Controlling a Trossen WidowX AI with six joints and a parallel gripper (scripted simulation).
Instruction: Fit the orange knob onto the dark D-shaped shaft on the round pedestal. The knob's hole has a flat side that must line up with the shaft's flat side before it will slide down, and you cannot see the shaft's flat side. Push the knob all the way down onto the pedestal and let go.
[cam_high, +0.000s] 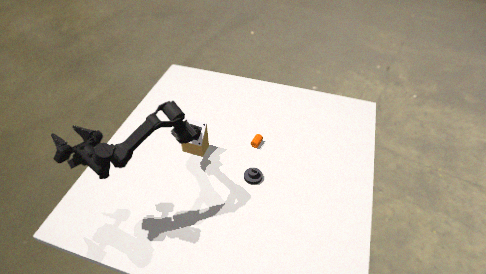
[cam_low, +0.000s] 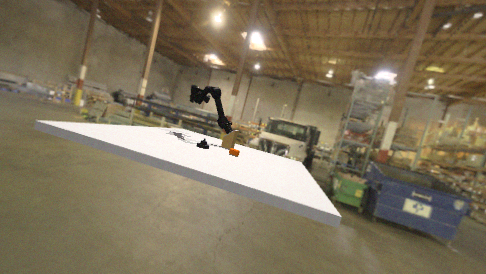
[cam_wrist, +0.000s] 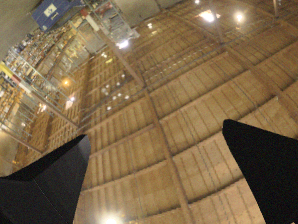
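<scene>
The orange knob is 56 cm to the left of my gripper tip, 53 cm ahead of it and 40 cm below it. Also, from my gripper tip: round pedestal (59 cm ahead, 39 cm below, 36 cm to the left).
</scene>
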